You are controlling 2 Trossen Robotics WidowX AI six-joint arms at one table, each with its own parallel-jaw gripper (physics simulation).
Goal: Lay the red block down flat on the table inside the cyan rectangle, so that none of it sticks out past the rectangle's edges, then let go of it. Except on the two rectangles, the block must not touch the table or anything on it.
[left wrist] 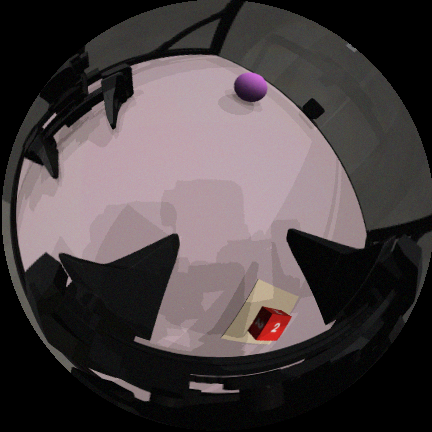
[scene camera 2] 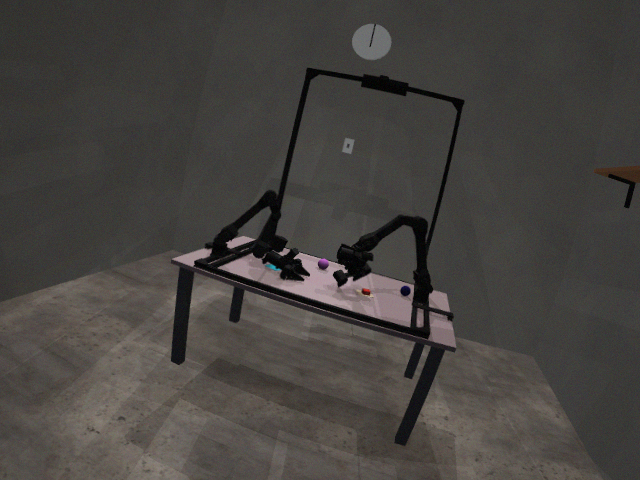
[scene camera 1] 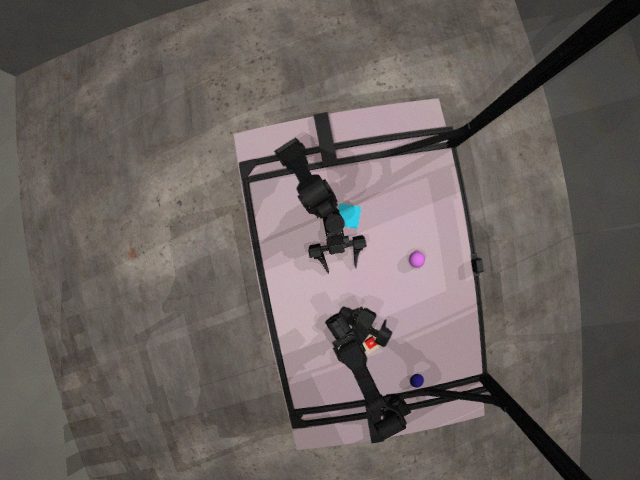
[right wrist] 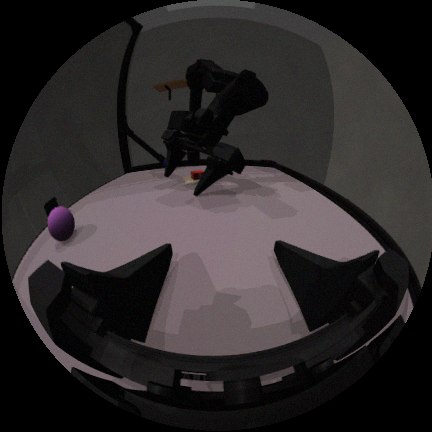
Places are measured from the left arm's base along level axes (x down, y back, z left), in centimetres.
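Where they show: left gripper, between the fingertips: (left wrist: 234,236) (scene camera 2: 345,283) (right wrist: 178,184); right gripper, between the fingertips: (left wrist: 79,150) (scene camera 2: 307,277) (scene camera 1: 342,270) (right wrist: 223,247); left arm's base, origin of its link: (scene camera 2: 420,301) (scene camera 1: 394,403) (right wrist: 193,160); right arm's base, origin of its link: (scene camera 2: 218,255) (scene camera 1: 292,155).
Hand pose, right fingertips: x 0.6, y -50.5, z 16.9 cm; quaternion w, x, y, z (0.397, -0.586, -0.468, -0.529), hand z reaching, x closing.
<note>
Each offset is from my right fingertips to the top centre of the thing. "spot": to the spot under its first point.
The red block {dx -0.6, dy +25.9, dz -8.7 cm} (scene camera 1: 370,343) (scene camera 2: 366,291) (left wrist: 270,324) (right wrist: 197,175), marked with a 2, lies on the pale yellow rectangle {spot: dx +1.2, dy +23.6, dz -6.7 cm} (left wrist: 241,320) in the lower part of the table in scene camera 1. The cyan rectangle {spot: dx +1.2, dy -18.1, dz -4.2 cm} (scene camera 1: 351,215) (scene camera 2: 273,267) lies near the upper arm, which partly covers it. My left gripper (left wrist: 234,236) (right wrist: 178,184) is open and empty, above the table near the block; the block shows low between its fingers in the left wrist view. My right gripper (scene camera 1: 341,269) (left wrist: 79,150) (right wrist: 223,247) is open and empty, beyond the cyan rectangle towards the table's middle.
A purple ball {dx -4.2, dy -2.2, dz -25.3 cm} (scene camera 1: 417,259) (scene camera 2: 323,264) (left wrist: 250,87) (right wrist: 61,223) stands right of the right gripper in scene camera 1. A dark blue ball {dx -3.8, dy +41.7, dz -24.8 cm} (scene camera 1: 416,380) (scene camera 2: 405,290) stands near the lower frame bar. A black frame (scene camera 1: 266,305) borders the table (scene camera 1: 388,429).
</note>
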